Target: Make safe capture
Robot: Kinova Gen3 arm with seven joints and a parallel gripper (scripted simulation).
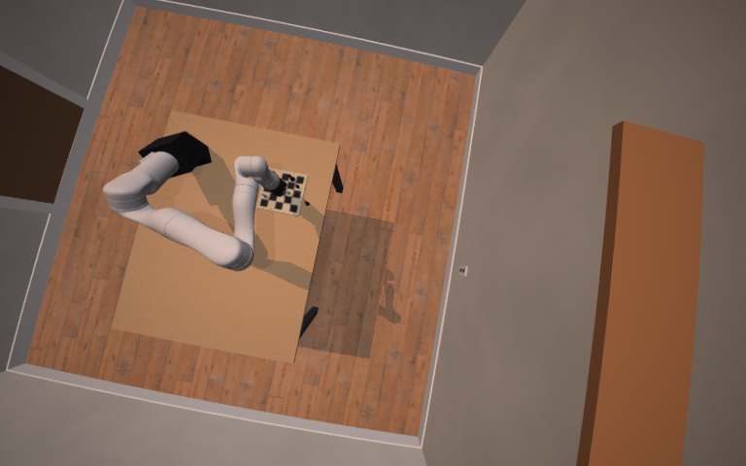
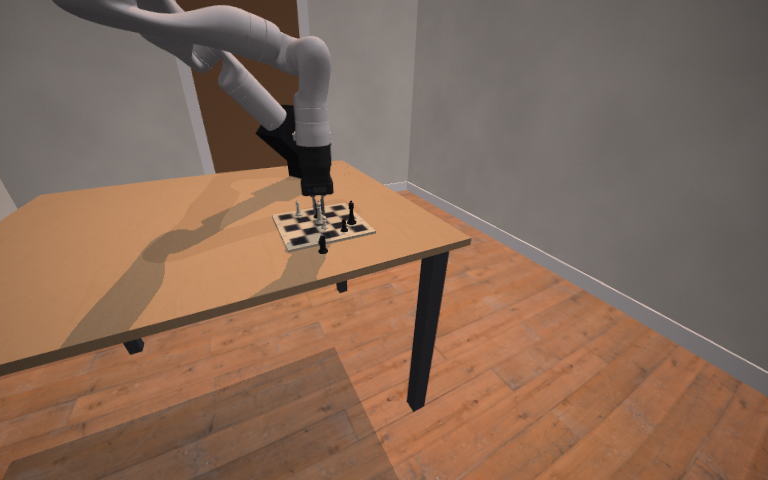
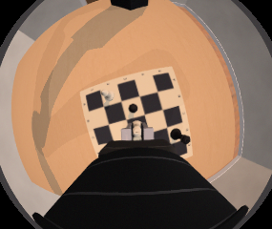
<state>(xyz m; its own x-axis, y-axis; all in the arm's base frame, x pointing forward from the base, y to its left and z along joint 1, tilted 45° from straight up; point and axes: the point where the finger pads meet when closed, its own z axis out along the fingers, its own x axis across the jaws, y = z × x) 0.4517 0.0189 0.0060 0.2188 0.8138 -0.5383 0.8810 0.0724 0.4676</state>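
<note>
My hand is 50 mm above the chessboard. From my hand the other things lie so: black piece (140 mm ahead, 40 mm to the right, 40 mm below); tall white piece (10 mm below).
</note>
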